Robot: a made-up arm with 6 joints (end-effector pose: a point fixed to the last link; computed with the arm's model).
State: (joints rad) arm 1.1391 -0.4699 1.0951 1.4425 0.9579 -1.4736
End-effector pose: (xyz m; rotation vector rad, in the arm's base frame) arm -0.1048 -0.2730 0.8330 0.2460 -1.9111 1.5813
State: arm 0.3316 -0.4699 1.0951 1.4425 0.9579 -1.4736
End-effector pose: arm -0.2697 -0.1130 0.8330 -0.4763 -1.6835 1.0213
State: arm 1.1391 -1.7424 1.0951 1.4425 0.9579 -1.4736
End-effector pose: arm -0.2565 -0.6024 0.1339 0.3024 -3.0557 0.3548
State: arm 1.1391 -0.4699 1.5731 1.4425 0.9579 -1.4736
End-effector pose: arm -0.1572 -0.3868 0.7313 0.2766 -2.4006 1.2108
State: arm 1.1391 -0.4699 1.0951 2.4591 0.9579 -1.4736
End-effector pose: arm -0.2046 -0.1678 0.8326 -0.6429 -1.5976 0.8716
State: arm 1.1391 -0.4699 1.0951 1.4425 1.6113 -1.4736
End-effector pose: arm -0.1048 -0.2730 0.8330 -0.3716 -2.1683 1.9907
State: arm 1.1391 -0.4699 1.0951 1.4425 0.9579 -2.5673
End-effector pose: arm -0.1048 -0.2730 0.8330 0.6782 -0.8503 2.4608
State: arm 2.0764 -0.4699 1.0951 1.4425 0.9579 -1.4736
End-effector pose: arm 0.1580 -0.2461 0.8330 1.2829 -1.8886 2.1204
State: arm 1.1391 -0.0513 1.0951 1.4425 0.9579 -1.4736
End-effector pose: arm 0.0070 -0.0305 0.9002 0.2123 -1.4460 1.8205
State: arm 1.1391 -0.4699 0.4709 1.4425 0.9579 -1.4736
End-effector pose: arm -0.0180 -0.0846 0.8602 0.1937 -1.2088 1.9097
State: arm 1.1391 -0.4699 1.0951 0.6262 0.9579 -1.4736
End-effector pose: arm 0.0129 -0.2606 0.8326 1.1409 -1.9116 2.0566
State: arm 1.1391 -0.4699 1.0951 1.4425 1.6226 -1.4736
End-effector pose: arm -0.1048 -0.2730 0.8330 -0.3836 -2.1716 1.9972
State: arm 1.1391 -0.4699 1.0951 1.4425 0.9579 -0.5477
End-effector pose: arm -0.1048 -0.2730 0.8330 -0.1536 -2.4064 0.5592
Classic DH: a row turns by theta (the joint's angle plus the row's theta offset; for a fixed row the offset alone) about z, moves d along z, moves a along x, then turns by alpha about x. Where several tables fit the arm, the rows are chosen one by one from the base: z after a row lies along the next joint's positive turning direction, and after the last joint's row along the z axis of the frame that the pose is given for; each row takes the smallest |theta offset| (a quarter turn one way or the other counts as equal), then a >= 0, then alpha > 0; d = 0 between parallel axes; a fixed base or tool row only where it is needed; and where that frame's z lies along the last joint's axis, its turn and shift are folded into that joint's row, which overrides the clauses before.
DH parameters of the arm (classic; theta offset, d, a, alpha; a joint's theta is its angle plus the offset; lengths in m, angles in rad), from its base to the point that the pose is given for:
joint 1: 0 0.238 0 -1.5708
joint 2: -1.5708 0 0.322 3.1416
joint 3: 0 0 0 -1.5708
joint 4: 0 -0.307 0 1.5708
joint 5: 0 0.149 0 -1.5708
joint 6: 1.5708 0 0 1.5708
tool (fixed): -1.5708 0 0 0

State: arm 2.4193 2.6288 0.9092 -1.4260 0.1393 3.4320
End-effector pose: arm 0.0392 -0.0059 -0.3243 1.5234 0.9603 -1.2434
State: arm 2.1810 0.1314 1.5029 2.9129 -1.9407 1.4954
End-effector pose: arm -0.1590 -0.0259 0.8648 -1.3953 0.6956 -0.4544
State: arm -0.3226 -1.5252 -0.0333 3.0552 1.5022 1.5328
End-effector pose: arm -0.2472 0.2392 0.5597 1.6085 -0.1832 -0.1906
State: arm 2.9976 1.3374 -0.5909 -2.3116 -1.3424 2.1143
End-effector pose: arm -0.1162 -0.0848 0.0634 1.1224 -1.3746 -2.1761
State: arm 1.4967 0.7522 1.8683 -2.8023 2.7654 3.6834
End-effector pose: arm -0.1106 0.4087 0.7272 -1.4582 1.1347 1.1851
